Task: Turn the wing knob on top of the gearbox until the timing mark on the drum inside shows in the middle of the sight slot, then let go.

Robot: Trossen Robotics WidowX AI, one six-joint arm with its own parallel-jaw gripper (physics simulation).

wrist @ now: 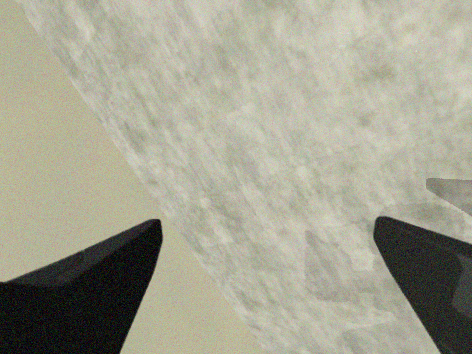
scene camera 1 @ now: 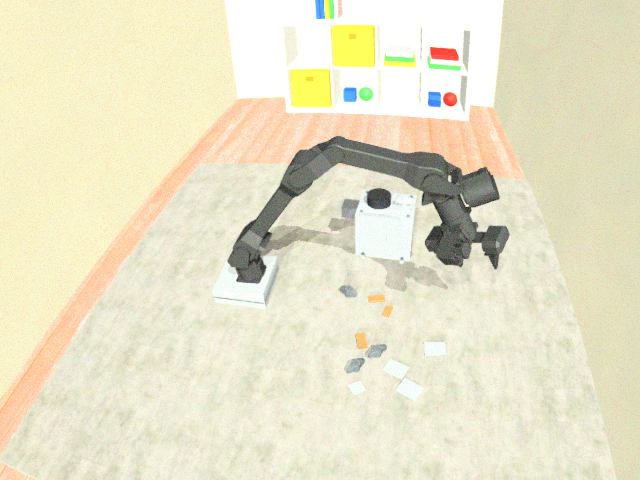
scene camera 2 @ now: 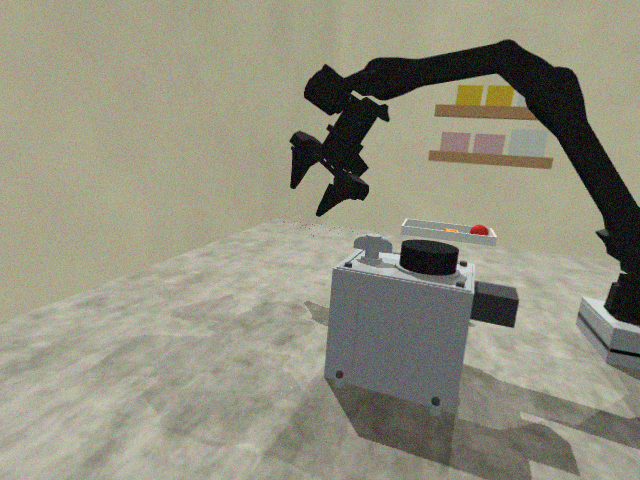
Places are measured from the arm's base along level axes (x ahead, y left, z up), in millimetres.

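Pixels of known places: gripper, fingertip midpoint: (wrist: 267, 228) (scene camera 1: 478, 266) (scene camera 2: 304, 201); arm's base at its link origin: (scene camera 1: 251, 274) (scene camera 2: 635, 319).
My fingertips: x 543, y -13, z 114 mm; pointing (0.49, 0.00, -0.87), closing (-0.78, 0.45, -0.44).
For each thing: its top centre in the pictures, then the offset to it from my fingertips. "spot": a spot on its surface instead. Level surfaces: height alone.
- white-grey gearbox at its top centre: (scene camera 2: 431, 240) (scene camera 1: 378, 192) 254 mm back, 242 mm left, 9 mm up
- black round cap at a spot on its surface: (scene camera 2: 429, 257) spot: 256 mm back, 274 mm left, 4 mm down
- dark block at a spot on its surface: (scene camera 2: 495, 303) spot: 329 mm back, 266 mm left, 45 mm down
- mat at its surface level: 163 mm down
The white-grey gearbox (scene camera 1: 383, 235) (scene camera 2: 398, 330) stands upright on the mat. Its grey wing knob (scene camera 2: 373, 245) is on top, beside a black round cap (scene camera 1: 378, 198) (scene camera 2: 429, 257). In scene camera 1 the knob is pale against the top and its angle is hard to tell. The sight slot and timing mark cannot be made out. My gripper (scene camera 1: 478, 264) (scene camera 2: 305, 200) (wrist: 267, 228) is open and empty, with its fingers wide apart. It is off to the gearbox's right in scene camera 1, apart from the knob. The gearbox does not show in the wrist view.
A dark block (scene camera 1: 349, 208) (scene camera 2: 495, 303) sticks out of the gearbox's side. Orange pieces (scene camera 1: 361, 340), grey stones (scene camera 1: 376, 350) and white tiles (scene camera 1: 434, 348) lie on the mat (scene camera 1: 206, 387). A white tray (scene camera 2: 491, 240) holds a red ball (scene camera 2: 479, 229).
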